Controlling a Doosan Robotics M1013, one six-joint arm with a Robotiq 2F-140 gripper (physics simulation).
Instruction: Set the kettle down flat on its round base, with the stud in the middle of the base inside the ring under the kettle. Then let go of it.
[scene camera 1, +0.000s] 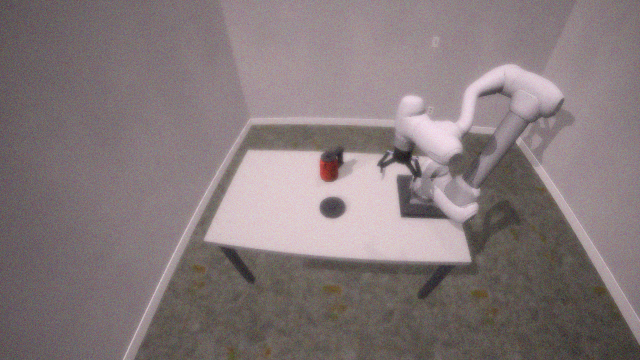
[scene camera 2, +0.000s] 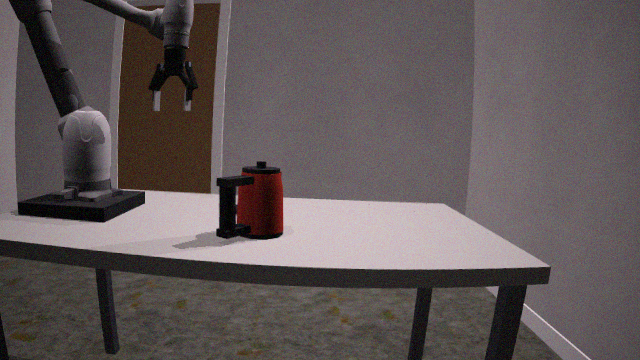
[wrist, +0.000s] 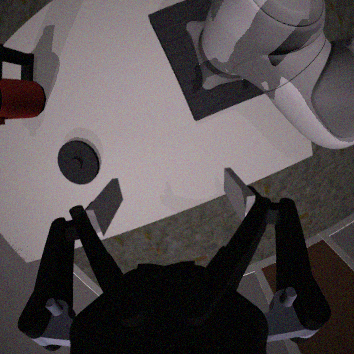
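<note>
The red kettle (scene camera 1: 329, 168) (scene camera 2: 261, 205) (wrist: 22, 98) with a black lid and black handle stands upright on the table, apart from its base. In the wrist view it is cut off by the left edge. The round black base (scene camera 1: 332, 207) (wrist: 75, 165) lies flat on the table; its small stud shows in the middle in the wrist view. The base does not show in scene camera 2. The ring under the kettle is hidden. My gripper (scene camera 1: 400, 172) (scene camera 2: 172, 108) (wrist: 171, 184) is open and empty, high above the table, on the arm's side of the kettle, pointing down.
The white table (scene camera 1: 270, 220) (scene camera 2: 380, 240) (wrist: 135, 125) carries the arm's dark mounting plate (scene camera 1: 407, 207) (scene camera 2: 65, 209) (wrist: 182, 75) at one end. The arm (scene camera 1: 430, 137) (scene camera 2: 86, 145) (wrist: 265, 30) rises from that plate. Walls stand around the table, with a brown door (scene camera 2: 165, 150) behind.
</note>
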